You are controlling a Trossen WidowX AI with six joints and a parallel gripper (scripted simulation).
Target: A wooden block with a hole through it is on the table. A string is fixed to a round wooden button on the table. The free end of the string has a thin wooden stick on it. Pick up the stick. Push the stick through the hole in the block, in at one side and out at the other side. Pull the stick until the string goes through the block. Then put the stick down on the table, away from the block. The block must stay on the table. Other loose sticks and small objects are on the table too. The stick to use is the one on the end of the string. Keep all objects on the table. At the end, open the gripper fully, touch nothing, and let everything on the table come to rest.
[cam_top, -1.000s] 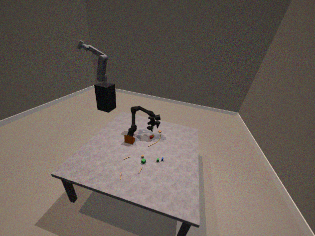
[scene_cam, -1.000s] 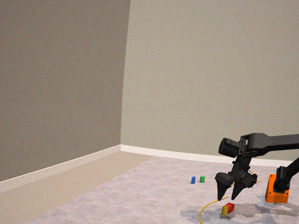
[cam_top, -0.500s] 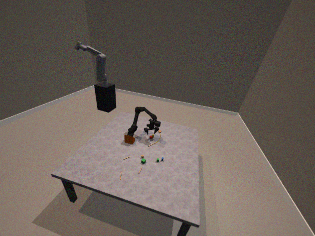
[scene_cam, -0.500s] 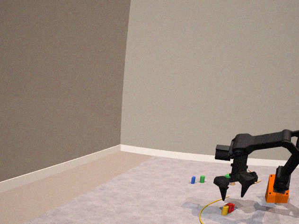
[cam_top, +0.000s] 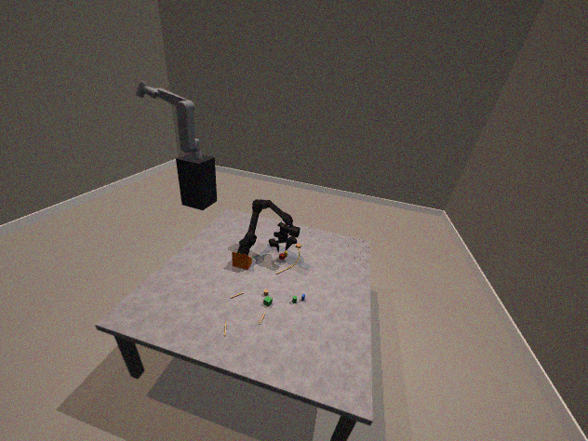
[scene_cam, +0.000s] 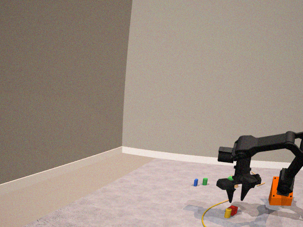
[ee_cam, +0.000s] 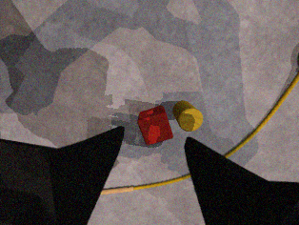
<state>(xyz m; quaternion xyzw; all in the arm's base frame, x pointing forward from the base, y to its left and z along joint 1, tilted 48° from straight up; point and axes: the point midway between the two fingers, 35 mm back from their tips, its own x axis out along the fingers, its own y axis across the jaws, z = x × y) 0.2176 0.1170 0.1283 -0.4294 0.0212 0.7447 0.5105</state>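
My gripper tip is 10 mm short of the red block and 40 mm above it. From my gripper tip the other things lie so: round wooden button 70 mm ahead, 190 mm to the left, 50 mm below; then thin wooden stick 60 mm ahead, 120 mm to the right, 60 mm below; then yellow cylinder 20 mm ahead, 30 mm to the left, 40 mm below.
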